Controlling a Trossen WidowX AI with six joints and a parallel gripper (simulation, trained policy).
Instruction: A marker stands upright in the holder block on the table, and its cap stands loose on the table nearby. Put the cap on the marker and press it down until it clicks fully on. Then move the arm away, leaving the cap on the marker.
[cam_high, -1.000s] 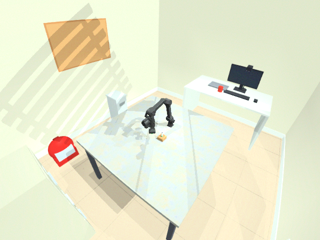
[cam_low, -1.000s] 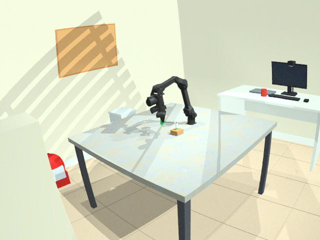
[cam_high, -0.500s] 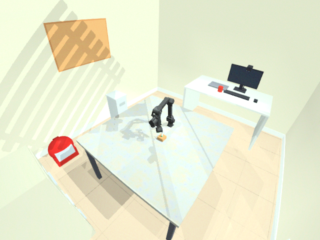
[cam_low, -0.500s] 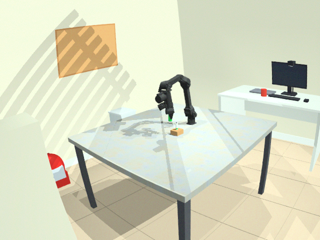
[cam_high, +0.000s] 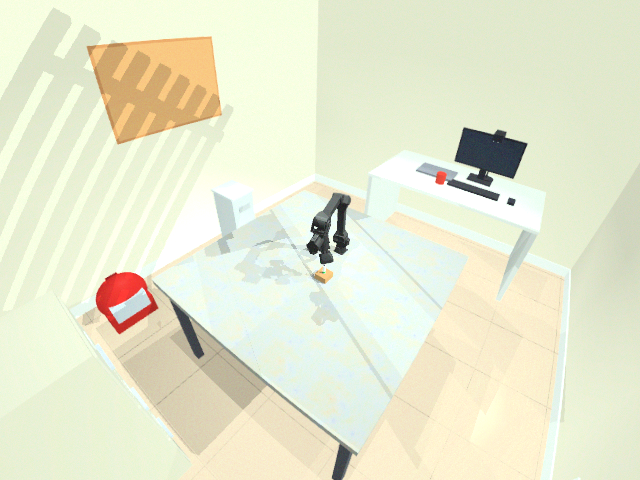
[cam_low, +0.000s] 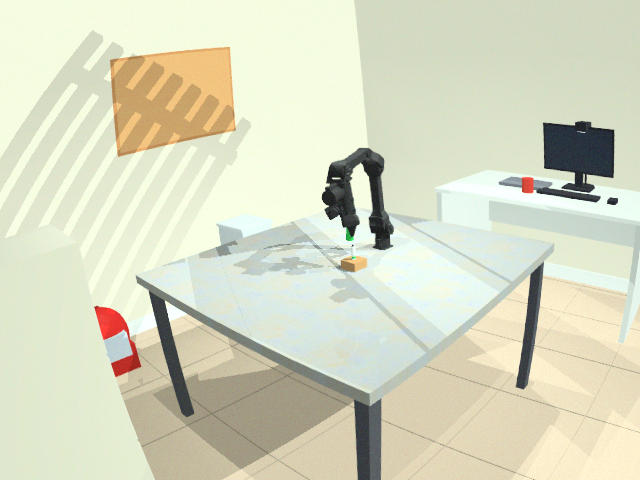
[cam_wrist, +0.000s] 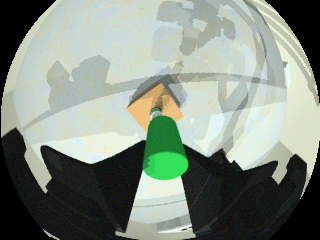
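The white marker lies 6 cm below my gripper tip. From my gripper tip the other things lie so: tan holder block (11 cm below); then green cap (1 cm ahead, 1 cm above).
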